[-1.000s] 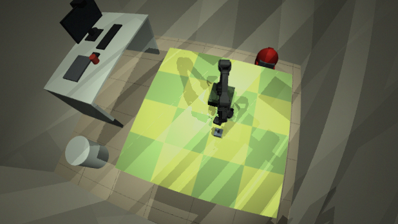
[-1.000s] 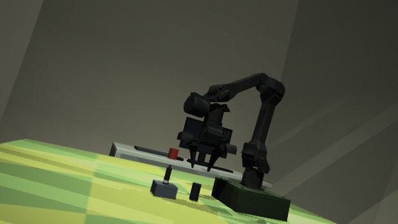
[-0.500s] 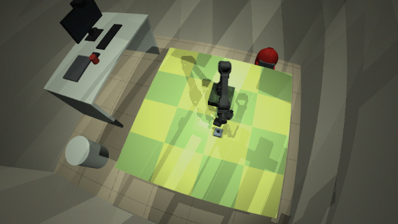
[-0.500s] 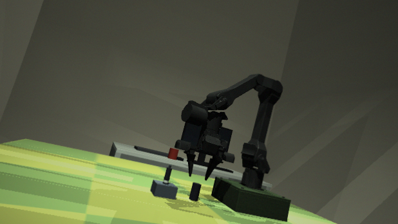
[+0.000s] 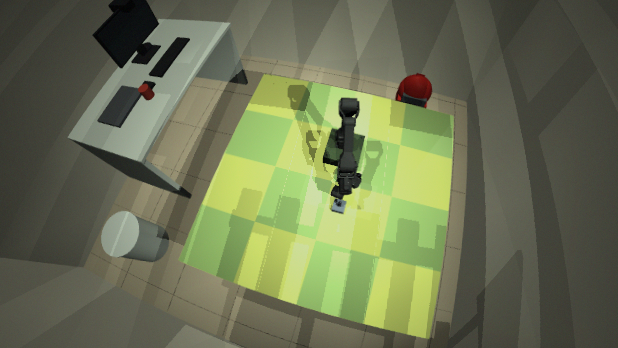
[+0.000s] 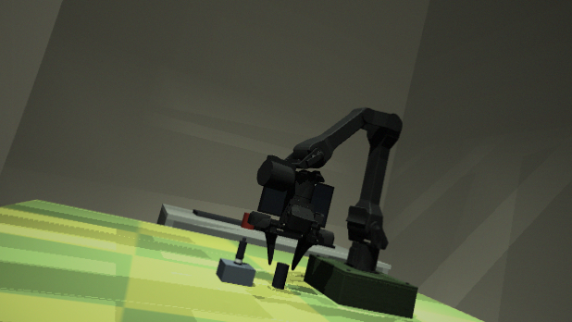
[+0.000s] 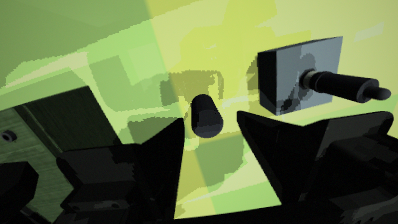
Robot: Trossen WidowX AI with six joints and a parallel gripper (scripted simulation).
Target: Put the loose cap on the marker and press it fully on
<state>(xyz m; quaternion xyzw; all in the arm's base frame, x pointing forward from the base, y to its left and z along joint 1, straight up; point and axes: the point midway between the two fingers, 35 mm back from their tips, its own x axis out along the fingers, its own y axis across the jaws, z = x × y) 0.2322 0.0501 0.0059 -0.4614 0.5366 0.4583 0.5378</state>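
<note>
Right now the dark cap is 20 mm below my gripper tip. The rest, counted from my gripper tip: grey holder block (100 mm ahead, 10 mm to the left, 30 mm below).
</note>
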